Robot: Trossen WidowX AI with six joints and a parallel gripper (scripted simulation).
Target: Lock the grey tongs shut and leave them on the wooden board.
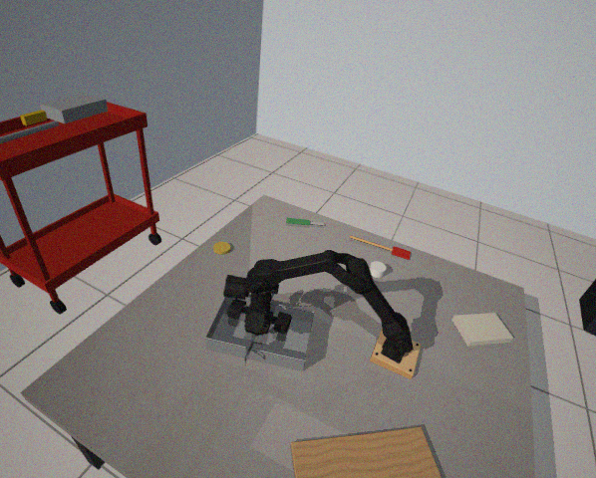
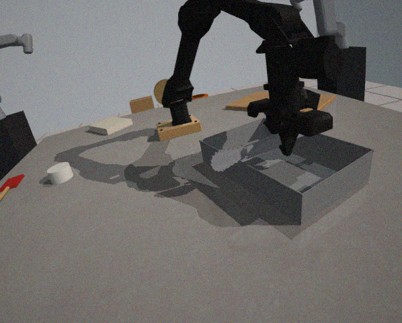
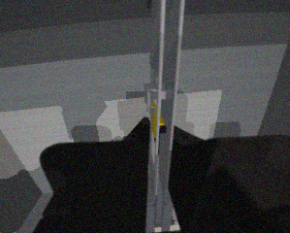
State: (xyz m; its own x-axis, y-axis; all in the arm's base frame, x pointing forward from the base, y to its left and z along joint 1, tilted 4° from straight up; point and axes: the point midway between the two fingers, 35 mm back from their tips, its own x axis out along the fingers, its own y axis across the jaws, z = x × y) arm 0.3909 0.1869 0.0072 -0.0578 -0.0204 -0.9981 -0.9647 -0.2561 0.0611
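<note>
Now: the roasting tin 2 cm to the right of my gripper tip. Round my gripper tip: wooden board (47 cm behind, 20 cm to the left, 2 cm below); then yellow piece (1 cm behind, 2 cm to the left, 4 cm above); then yellow disc (38 cm ahead, 28 cm to the right, 2 cm below).
</note>
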